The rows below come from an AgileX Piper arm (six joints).
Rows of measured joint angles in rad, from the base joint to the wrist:
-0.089, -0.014, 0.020, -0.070, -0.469, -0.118
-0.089, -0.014, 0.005, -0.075, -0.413, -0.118
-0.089, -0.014, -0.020, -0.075, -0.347, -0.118
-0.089, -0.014, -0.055, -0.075, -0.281, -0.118
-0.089, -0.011, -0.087, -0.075, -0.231, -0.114
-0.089, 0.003, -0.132, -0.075, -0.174, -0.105
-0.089, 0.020, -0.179, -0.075, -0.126, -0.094
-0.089, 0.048, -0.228, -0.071, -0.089, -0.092
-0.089, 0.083, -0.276, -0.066, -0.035, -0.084
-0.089, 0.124, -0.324, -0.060, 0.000, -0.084
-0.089, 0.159, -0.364, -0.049, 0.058, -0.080
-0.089, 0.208, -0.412, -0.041, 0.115, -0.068
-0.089, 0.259, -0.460, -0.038, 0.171, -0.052
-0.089, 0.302, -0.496, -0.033, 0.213, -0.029
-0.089, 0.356, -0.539, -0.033, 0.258, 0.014
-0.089, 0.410, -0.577, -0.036, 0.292, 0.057
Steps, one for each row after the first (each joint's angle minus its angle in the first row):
0.000, 0.000, -0.015, -0.005, 0.056, 0.000
0.000, 0.000, -0.040, -0.005, 0.122, 0.000
0.000, 0.000, -0.075, -0.005, 0.188, 0.000
0.000, 0.003, -0.107, -0.005, 0.238, 0.004
0.000, 0.017, -0.152, -0.005, 0.295, 0.013
0.000, 0.034, -0.199, -0.005, 0.343, 0.024
0.000, 0.062, -0.248, -0.001, 0.380, 0.026
0.000, 0.097, -0.296, 0.004, 0.434, 0.034
0.000, 0.138, -0.344, 0.010, 0.469, 0.034
0.000, 0.173, -0.384, 0.021, 0.527, 0.038
0.000, 0.222, -0.432, 0.029, 0.584, 0.050
0.000, 0.273, -0.480, 0.032, 0.640, 0.066
0.000, 0.316, -0.516, 0.037, 0.682, 0.089
0.000, 0.370, -0.559, 0.037, 0.727, 0.132
0.000, 0.424, -0.597, 0.034, 0.761, 0.175

